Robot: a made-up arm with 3 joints.
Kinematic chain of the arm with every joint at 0, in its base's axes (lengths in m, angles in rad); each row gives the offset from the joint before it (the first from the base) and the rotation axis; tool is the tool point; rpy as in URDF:
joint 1: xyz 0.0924 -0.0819 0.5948 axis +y
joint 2: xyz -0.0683 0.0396 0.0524 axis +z
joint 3: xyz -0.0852 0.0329 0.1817 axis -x
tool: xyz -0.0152 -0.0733 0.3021 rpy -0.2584 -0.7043 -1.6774
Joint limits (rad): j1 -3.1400..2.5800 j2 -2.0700..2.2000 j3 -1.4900..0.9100
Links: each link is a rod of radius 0.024 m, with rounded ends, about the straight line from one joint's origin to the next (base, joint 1, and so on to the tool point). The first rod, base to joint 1, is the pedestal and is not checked.
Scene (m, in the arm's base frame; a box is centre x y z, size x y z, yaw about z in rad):
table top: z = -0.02
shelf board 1: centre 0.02 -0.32 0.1 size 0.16 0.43 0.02 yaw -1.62
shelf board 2: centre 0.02 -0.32 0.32 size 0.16 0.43 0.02 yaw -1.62
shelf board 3: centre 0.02 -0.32 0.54 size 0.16 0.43 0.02 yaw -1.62
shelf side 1: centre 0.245 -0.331 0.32 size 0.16 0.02 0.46 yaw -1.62
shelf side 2: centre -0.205 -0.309 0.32 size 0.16 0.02 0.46 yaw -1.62
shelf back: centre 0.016 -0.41 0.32 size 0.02 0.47 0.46 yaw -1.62
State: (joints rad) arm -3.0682 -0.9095 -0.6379
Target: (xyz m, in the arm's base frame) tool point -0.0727 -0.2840 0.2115
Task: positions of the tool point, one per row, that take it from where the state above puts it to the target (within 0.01 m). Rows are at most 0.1 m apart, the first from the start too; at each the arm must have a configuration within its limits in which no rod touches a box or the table.
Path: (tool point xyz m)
1: 0.2793 -0.0885 0.1342
2: 0.2113 -0.0735 0.1435
3: 0.1496 -0.0479 0.1680
4: 0.1236 -0.1190 0.1564
5: 0.0855 -0.1825 0.1585
6: 0.0378 -0.2331 0.1710
7: -0.0163 -0.2674 0.1901
8: -0.0727 -0.2840 0.2115

